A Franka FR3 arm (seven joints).
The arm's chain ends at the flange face. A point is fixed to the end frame.
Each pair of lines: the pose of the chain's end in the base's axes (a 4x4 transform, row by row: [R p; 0 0 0 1], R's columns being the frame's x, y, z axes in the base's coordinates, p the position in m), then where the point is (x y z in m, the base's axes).
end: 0.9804 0.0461 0.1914 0.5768; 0.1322 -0.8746 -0.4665 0.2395; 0.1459 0.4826 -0.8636 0.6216; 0 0 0 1
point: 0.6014 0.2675 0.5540
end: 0.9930 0.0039 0.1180 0.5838; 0.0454 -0.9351 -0.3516 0.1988; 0.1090 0.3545 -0.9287 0.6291; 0 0 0 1
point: 0.6074 0.2344 0.5648
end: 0.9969 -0.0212 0.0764 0.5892; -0.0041 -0.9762 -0.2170 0.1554; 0.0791 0.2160 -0.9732 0.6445; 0 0 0 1
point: 0.6122 0.1991 0.5852
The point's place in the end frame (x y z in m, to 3 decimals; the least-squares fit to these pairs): 0.018 -0.056 0.050
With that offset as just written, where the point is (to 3 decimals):
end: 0.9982 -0.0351 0.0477 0.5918; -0.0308 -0.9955 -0.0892 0.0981; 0.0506 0.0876 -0.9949 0.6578; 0 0 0 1
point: 0.614 0.149 0.604
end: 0.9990 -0.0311 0.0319 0.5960; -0.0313 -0.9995 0.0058 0.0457; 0.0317 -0.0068 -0.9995 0.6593; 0 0 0 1
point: 0.617 0.101 0.610
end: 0.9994 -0.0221 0.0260 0.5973; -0.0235 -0.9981 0.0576 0.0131; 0.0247 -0.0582 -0.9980 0.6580; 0 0 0 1
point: 0.618 0.071 0.612
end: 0.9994 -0.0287 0.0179 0.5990; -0.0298 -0.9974 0.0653 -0.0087; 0.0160 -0.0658 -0.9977 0.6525; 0 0 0 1
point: 0.619 0.050 0.607
